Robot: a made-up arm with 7 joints.
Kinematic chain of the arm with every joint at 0, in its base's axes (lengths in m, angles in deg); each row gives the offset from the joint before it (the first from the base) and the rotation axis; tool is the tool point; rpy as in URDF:
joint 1: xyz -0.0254 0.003 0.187 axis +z
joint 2: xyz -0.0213 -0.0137 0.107 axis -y
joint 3: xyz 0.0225 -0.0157 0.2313 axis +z
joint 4: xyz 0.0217 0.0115 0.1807 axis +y
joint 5: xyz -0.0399 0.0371 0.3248 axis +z
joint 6: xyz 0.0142 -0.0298 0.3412 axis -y
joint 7: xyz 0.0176 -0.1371 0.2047 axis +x
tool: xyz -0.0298 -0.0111 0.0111 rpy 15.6 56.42 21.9
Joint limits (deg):
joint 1: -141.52..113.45
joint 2: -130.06..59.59
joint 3: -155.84..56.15
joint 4: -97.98..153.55
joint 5: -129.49..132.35
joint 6: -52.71..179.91
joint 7: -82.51..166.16
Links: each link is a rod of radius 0.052 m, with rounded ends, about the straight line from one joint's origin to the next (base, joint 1, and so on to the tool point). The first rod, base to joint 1, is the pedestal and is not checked.
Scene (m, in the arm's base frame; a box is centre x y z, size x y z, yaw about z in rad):
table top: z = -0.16
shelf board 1: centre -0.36 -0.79 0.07 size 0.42 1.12 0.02 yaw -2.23
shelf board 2: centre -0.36 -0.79 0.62 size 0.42 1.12 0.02 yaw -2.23
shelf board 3: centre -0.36 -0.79 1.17 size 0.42 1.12 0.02 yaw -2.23
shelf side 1: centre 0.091 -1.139 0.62 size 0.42 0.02 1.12 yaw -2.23
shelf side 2: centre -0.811 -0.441 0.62 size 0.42 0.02 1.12 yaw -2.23
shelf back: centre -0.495 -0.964 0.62 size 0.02 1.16 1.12 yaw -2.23
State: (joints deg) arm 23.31 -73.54 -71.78 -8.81 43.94 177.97 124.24
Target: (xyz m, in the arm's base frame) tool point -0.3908 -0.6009 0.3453
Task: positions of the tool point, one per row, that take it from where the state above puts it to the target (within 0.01 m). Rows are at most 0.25 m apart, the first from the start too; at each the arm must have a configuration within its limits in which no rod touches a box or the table.
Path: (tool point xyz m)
1: 0.8218 0.0488 0.5290
2: 0.8026 -0.1622 0.4913
3: 0.7177 -0.3560 0.4578
4: 0.5777 -0.5106 0.4293
5: 0.4001 -0.6099 0.4060
6: 0.2072 -0.6449 0.3874
7: 0.0227 -0.6154 0.3719
8: -0.1314 -0.5296 0.3585
9: -0.2378 -0.4034 0.3453
10: -0.2849 -0.4819 0.3460
11: -0.3365 -0.5483 0.3447
12: -0.3908 -0.6009 0.3453

